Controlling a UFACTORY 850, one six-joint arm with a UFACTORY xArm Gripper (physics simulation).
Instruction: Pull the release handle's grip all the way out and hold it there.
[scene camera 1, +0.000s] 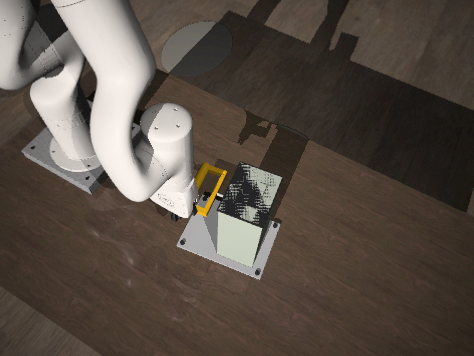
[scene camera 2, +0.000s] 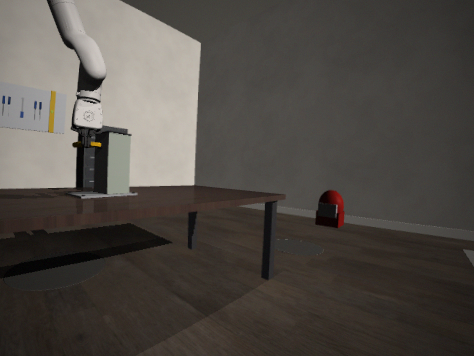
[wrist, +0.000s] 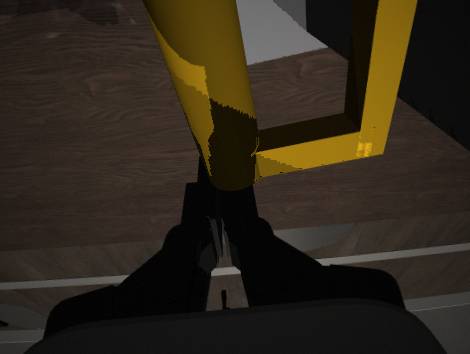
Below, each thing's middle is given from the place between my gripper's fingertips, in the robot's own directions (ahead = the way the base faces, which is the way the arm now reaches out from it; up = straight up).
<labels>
My hand is 10 cm short of the base plate (scene camera 1: 200, 236), 8 cm to the right of it and 18 cm above it.
</labels>
